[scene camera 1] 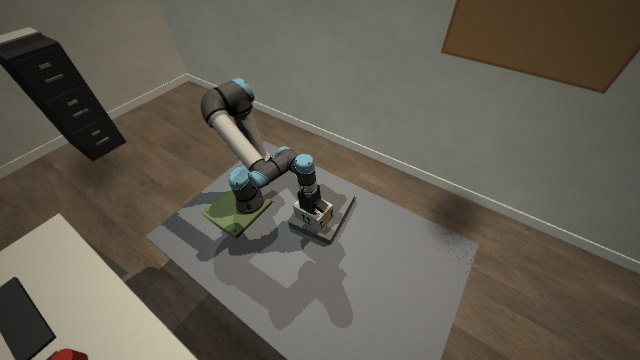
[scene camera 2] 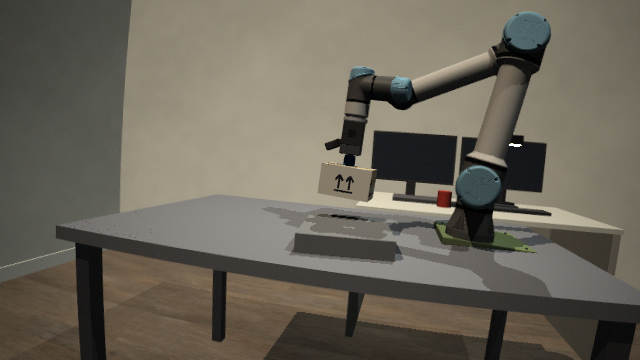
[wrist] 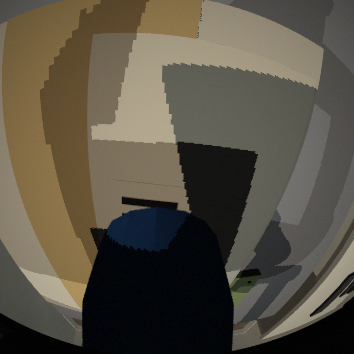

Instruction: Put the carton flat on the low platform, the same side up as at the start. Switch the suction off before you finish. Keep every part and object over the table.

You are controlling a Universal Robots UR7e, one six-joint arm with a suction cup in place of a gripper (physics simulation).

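Where they show: hand, its tool point: point(wrist: 160, 223); arm's base, origin of its link: point(scene camera 1: 250, 203) point(scene camera 2: 469, 236).
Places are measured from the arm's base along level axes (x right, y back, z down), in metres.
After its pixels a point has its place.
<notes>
The carton point(scene camera 1: 305, 216) {y -0.384, x 0.005, z -0.164 m} point(scene camera 2: 345, 182) {y -0.397, x -0.104, z -0.146 m} point(wrist: 142, 90) is a pale box with an orange-brown tape strip; the two arrows on its side point up. It hangs from my gripper's suction cup point(scene camera 1: 311, 204) {y -0.399, x -0.026, z -0.181 m} point(scene camera 2: 349, 160) point(wrist: 150, 230), which touches its top face. The carton leans slightly in scene camera 2. The low platform point(scene camera 1: 345, 212) {y -0.496, x -0.197, z -0.030 m} point(scene camera 2: 345, 246) {y -0.365, x -0.322, z -0.011 m} is a grey slab on the table. The carton is in the air above it, with a visible gap between them in scene camera 2. The carton's underside is hidden.
The grey table point(scene camera 1: 395, 260) {y -0.819, x -0.101, z 0.015 m} point(scene camera 2: 175, 220) {y -0.918, x -0.151, z 0.015 m} bears the green base plate point(scene camera 1: 215, 215) {y 0.114, x 0.158, z 0.008 m} point(scene camera 2: 512, 242) {y 0.143, x 0.006, z 0.010 m} under the arm. A pale desk point(scene camera 1: 80, 280) point(scene camera 2: 575, 220) with monitors point(scene camera 2: 415, 157) and a red cup point(scene camera 2: 444, 198) stands beyond the table in scene camera 2. A dark cabinet point(scene camera 1: 70, 102) stands by the wall.
</notes>
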